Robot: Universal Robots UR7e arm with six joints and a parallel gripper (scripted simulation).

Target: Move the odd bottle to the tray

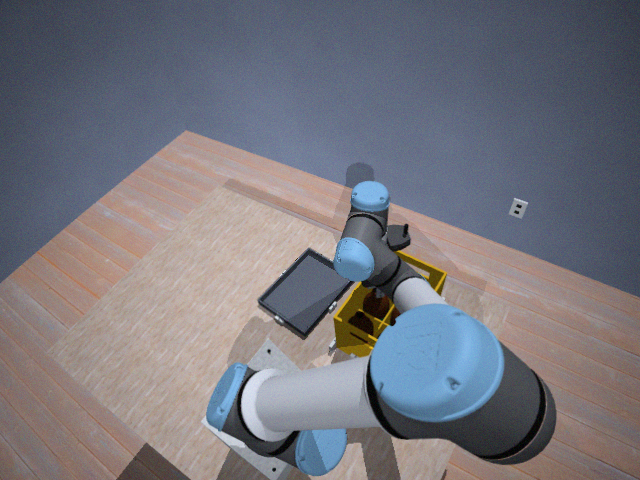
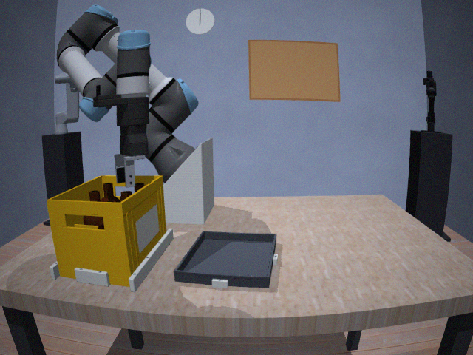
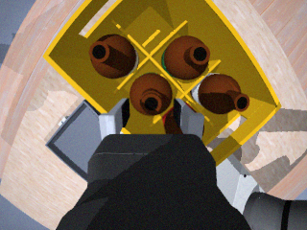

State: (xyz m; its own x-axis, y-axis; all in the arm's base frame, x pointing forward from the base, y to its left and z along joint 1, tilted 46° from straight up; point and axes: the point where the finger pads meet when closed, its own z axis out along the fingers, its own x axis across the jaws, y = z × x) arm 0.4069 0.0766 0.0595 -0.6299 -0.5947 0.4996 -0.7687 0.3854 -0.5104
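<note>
Now: the yellow crate 10 mm ahead of my hand, 40 mm to the right of it and 110 mm below it. Round my hand: dark tray (50 mm behind, 230 mm to the left, 180 mm below); bottle (90 mm ahead, 10 mm to the left, 110 mm below).
</note>
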